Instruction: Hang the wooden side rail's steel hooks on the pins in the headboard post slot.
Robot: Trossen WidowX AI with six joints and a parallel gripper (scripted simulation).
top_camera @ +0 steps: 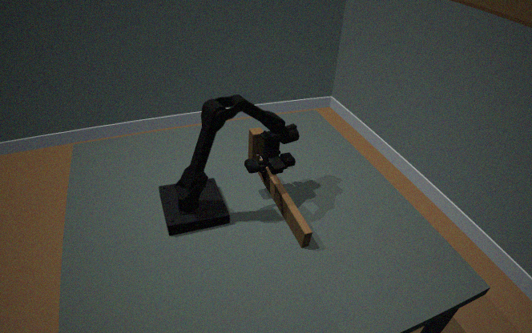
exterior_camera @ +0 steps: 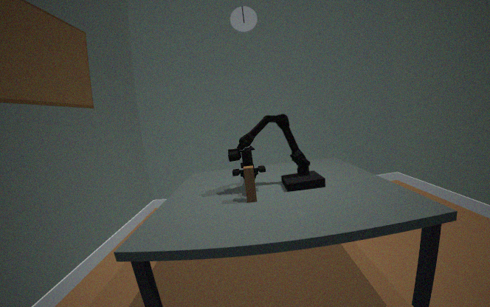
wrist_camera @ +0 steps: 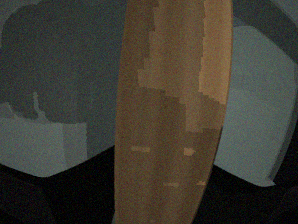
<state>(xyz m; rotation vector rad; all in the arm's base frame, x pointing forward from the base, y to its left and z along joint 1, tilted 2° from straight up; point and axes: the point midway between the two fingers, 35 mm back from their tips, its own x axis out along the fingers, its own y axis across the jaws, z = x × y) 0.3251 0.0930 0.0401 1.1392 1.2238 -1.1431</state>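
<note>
My gripper tip is now 10 mm past the headboard post, 150 mm to the right of it and 50 mm below it.
</note>
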